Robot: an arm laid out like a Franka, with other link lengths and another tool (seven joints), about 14 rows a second.
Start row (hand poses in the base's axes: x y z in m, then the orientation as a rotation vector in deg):
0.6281, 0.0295, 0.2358, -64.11, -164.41, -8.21
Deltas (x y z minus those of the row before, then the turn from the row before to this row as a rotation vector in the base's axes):
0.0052, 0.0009, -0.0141, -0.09, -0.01, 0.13
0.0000, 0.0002, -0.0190, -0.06, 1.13, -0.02
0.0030, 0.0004, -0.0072, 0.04, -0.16, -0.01
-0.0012, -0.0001, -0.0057, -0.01, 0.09, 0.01
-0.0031, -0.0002, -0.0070, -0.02, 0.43, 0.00
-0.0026, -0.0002, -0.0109, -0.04, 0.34, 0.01
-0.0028, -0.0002, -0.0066, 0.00, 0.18, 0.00
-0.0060, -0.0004, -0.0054, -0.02, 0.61, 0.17
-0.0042, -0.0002, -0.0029, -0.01, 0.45, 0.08
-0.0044, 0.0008, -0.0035, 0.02, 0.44, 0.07
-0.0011, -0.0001, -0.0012, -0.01, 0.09, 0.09
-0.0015, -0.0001, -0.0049, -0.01, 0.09, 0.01
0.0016, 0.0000, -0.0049, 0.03, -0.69, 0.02
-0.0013, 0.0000, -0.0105, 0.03, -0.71, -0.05
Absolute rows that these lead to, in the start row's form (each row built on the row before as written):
0.6333, 0.0304, 0.2217, -63.94, -164.52, -8.08
0.6333, 0.0306, 0.2027, -63.69, -163.55, -7.32
0.6363, 0.0310, 0.1955, -63.74, -163.67, -7.47
0.6351, 0.0309, 0.1898, -63.70, -163.60, -7.40
0.6320, 0.0307, 0.1828, -63.59, -163.23, -7.12
0.6294, 0.0305, 0.1719, -63.50, -162.95, -6.86
0.6266, 0.0303, 0.1653, -63.45, -162.79, -6.75
0.6206, 0.0299, 0.1599, -63.05, -162.35, -6.35
0.6164, 0.0297, 0.1570, -62.82, -162.00, -6.07
0.6120, 0.0305, 0.1535, -62.60, -161.64, -5.84
0.6109, 0.0304, 0.1523, -62.45, -161.61, -5.77
0.6094, 0.0303, 0.1474, -62.41, -161.54, -5.70
0.6110, 0.0303, 0.1425, -62.55, -162.15, -6.14
0.6097, 0.0303, 0.1320, -62.80, -162.74, -6.60

